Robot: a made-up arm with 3 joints. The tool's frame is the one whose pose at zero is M. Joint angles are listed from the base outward.
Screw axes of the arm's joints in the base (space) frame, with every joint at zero. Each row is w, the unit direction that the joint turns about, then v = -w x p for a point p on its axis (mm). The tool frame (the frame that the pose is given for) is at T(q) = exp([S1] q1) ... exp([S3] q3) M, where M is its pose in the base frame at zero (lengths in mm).
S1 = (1, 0, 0, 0, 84.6, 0)
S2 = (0, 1, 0, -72, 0, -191.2)
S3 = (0, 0, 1, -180.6, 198.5, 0)
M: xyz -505.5 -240.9 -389 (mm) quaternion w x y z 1 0 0 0
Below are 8 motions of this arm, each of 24 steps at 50 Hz.
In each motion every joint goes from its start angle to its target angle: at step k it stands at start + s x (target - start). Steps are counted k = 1, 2, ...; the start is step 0. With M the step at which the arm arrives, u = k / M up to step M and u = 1 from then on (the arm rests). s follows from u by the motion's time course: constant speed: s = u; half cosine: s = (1 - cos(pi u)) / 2; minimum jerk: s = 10 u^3 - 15 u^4 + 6 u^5.
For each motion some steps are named. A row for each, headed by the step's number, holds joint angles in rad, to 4 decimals.
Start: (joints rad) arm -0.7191 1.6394 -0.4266
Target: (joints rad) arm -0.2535 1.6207 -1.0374
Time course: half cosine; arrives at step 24
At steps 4, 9, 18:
4: -0.6879 1.6381 -0.4675
9: -0.5754 1.6336 -0.6151
18: -0.3217 1.6234 -0.9480

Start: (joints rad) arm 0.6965 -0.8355 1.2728
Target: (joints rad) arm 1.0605 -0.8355 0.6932
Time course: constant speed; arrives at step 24
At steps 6, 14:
6: 0.7875 -0.8355 1.1279
14: 0.9088 -0.8355 0.9347

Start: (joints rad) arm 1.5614 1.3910 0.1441
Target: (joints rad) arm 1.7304 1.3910 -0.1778
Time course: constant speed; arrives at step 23
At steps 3, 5, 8, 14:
3: 1.5834 1.3910 0.1021
5: 1.5981 1.3910 0.0741
8: 1.6202 1.3910 0.0321
14: 1.6643 1.3910 -0.0518

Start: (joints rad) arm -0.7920 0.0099 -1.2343
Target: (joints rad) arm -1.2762 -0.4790 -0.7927
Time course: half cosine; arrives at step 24
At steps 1, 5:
1: -0.7941 0.0078 -1.2324
5: -0.8420 -0.0406 -1.1887

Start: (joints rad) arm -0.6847 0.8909 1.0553
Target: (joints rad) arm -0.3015 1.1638 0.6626
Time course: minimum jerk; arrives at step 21
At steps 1, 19, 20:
1: -0.6843 0.8912 1.0549
19: -0.3044 1.1618 0.6655
20: -0.3019 1.1635 0.6630

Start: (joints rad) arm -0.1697 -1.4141 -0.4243
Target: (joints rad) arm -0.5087 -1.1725 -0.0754
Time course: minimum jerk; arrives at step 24
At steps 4, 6, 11, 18, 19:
4: -0.1817 -1.4055 -0.4119
6: -0.2048 -1.3891 -0.3882
11: -0.3128 -1.3121 -0.2770
18: -0.4736 -1.1975 -0.1115
19: -0.4868 -1.1881 -0.0979

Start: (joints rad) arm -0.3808 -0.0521 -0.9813
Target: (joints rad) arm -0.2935 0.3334 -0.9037
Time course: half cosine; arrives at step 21
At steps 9, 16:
9: -0.3469 0.0978 -0.9511
16: -0.3052 0.2819 -0.9141

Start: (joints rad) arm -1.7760 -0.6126 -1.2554
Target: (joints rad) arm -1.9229 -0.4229 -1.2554
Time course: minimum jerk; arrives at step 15
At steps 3, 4, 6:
3: -1.7845 -0.6016 -1.2554
4: -1.7939 -0.5895 -1.2554
6: -1.8226 -0.5524 -1.2554

